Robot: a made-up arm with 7 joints.
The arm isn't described. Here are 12 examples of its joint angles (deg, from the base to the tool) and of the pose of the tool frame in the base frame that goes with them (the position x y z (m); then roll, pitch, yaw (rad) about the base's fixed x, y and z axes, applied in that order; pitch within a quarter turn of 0, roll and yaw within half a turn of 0).
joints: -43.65 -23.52 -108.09 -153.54 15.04 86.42 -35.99
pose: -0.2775 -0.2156 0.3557 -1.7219 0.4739 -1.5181
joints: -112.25 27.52 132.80 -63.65 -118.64 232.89 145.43
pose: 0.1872 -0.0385 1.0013 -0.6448 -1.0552 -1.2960
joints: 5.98 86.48 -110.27 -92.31 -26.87 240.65 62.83
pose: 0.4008 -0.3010 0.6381 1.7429 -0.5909 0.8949
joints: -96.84 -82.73 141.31 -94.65 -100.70 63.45 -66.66
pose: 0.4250 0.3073 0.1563 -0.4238 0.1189 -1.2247
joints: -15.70 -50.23 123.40 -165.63 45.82 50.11 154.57
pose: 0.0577 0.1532 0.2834 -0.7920 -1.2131 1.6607
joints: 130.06 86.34 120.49 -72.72 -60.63 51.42 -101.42
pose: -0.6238 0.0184 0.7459 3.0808 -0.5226 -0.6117
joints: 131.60 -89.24 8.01 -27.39 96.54 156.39 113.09
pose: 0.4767 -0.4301 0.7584 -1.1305 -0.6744 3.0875
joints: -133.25 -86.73 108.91 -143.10 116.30 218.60 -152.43
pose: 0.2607 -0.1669 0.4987 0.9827 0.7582 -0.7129
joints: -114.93 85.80 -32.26 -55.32 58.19 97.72 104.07
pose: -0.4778 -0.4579 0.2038 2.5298 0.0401 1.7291
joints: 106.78 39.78 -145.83 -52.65 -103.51 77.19 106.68
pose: 0.1705 0.1696 1.2083 -1.3584 0.0855 2.0667
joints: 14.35 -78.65 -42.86 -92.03 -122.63 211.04 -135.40
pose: -0.1426 -0.2489 0.9045 -0.4270 0.4031 -1.0990
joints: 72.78 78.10 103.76 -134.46 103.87 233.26 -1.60
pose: -0.2824 0.2061 0.5536 -3.0271 0.6580 0.5948
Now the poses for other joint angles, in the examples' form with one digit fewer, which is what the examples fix.
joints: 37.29 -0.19 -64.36 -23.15 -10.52 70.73 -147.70
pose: 0.209 -0.117 1.213 2.673 0.725 1.786
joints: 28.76 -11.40 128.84 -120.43 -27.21 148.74 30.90
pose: -0.535 0.147 0.630 2.787 -0.460 2.701
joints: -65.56 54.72 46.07 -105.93 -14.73 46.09 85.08
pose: 0.459 -0.152 0.295 1.450 0.571 -1.934
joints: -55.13 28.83 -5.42 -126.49 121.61 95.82 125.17
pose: 0.218 -0.414 0.305 1.481 -0.221 1.572
